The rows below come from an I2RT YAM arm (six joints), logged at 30 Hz.
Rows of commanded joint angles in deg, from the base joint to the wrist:
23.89 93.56 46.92 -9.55 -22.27 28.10
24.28 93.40 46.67 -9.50 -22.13 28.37
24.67 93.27 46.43 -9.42 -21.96 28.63
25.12 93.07 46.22 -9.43 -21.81 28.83
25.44 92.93 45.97 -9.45 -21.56 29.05
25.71 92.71 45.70 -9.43 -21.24 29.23
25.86 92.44 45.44 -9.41 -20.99 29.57
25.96 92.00 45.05 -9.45 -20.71 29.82
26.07 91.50 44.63 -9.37 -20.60 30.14
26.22 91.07 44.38 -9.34 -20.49 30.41
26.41 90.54 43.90 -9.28 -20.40 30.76
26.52 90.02 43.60 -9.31 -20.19 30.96
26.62 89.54 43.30 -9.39 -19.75 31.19
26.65 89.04 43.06 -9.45 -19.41 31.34
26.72 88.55 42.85 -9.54 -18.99 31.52
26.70 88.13 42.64 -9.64 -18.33 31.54
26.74 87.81 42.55 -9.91 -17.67 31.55
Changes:
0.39 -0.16 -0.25 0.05 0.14 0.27
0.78 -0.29 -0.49 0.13 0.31 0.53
1.23 -0.49 -0.70 0.12 0.46 0.73
1.55 -0.63 -0.95 0.10 0.71 0.95
1.82 -0.85 -1.22 0.12 1.03 1.13
1.97 -1.12 -1.48 0.14 1.28 1.47
2.07 -1.56 -1.87 0.10 1.56 1.72
2.18 -2.06 -2.29 0.18 1.67 2.04
2.33 -2.49 -2.54 0.21 1.78 2.31
2.52 -3.02 -3.02 0.27 1.87 2.66
2.63 -3.54 -3.32 0.24 2.08 2.86
2.73 -4.02 -3.62 0.16 2.52 3.09
2.76 -4.52 -3.86 0.10 2.86 3.24
2.83 -5.01 -4.07 0.01 3.28 3.42
2.81 -5.43 -4.28 -0.09 3.94 3.44
2.85 -5.75 -4.37 -0.36 4.60 3.45

